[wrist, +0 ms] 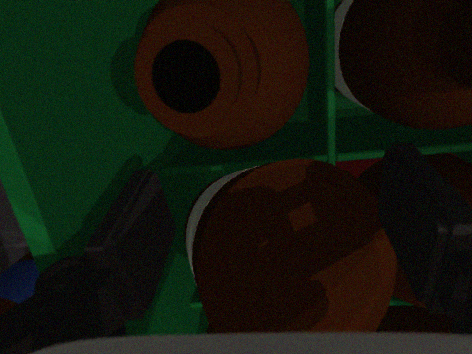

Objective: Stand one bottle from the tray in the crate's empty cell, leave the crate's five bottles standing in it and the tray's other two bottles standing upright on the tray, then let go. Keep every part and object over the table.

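Frame: origin at the arm's base, x ahead, y left, z up, level; millimetres.
Seen in the pictures: gripper, fingertip midpoint: (267, 190).
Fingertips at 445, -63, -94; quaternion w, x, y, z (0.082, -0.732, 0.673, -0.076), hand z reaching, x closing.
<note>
Pixels of each thing's top centre, then the offset from my fingertips to it, as dx, dy, dz. "*": a spot on its surface instead.
- green crate at a spot on its surface: (331, 80) * +35, -28, -40
- white-labelled bottle at a spot on its surface: (410, 60) * +42, -48, -12
- red-labelled bottle at a spot on its surface: (442, 167) * -4, -76, -33
- grey tray at a spot on its surface: (9, 235) * -100, +250, -129
- blue-labelled bottle at a spot on its surface: (19, 281) * -113, +204, -80
The gripper (276, 172) is open and empty, one finger on each side of a brown bottle (295, 225) with a white label. There is a gap at the left finger; the right finger overlaps the bottle's edge in this view, and contact cannot be told. This bottle stands in a cell of the green crate (331, 80). A brown bottle (265, 105) with a black cap stands in the cell above it in the view. Another white-labelled bottle (410, 60) is at the upper right. A red-labelled bottle (442, 167) is partly hidden behind the right finger.
The crate's side wall runs down the left. Beyond it, part of the grey tray (9, 235) and a blue-labelled bottle (19, 281) show at the left edge, partly hidden by the left finger. A pale gripper part covers the bottom edge. The view is dark.
</note>
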